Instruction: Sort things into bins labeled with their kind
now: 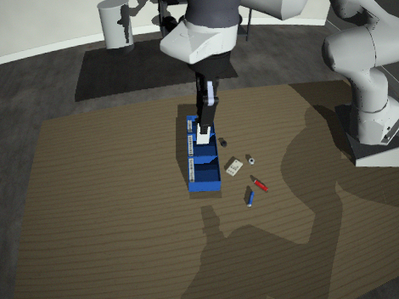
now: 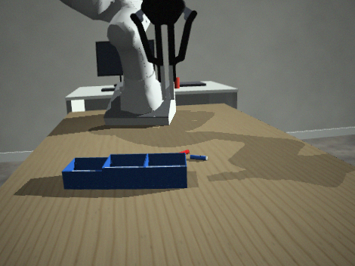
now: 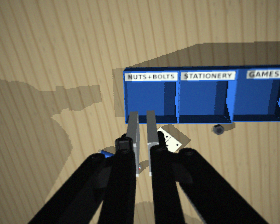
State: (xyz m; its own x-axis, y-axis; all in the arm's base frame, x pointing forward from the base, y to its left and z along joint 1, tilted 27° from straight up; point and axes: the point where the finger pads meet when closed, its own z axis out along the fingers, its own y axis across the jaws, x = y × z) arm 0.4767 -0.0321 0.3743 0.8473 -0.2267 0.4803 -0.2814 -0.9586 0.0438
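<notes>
Now: hand 200 mm above the white domino and 100 mm past it. Round my hand: dark nut 200 mm below, 120 mm behind, 90 mm to the right; white nut 200 mm below, 160 mm behind; blue cylinder 200 mm below, 110 mm to the left, 90 mm behind.
</notes>
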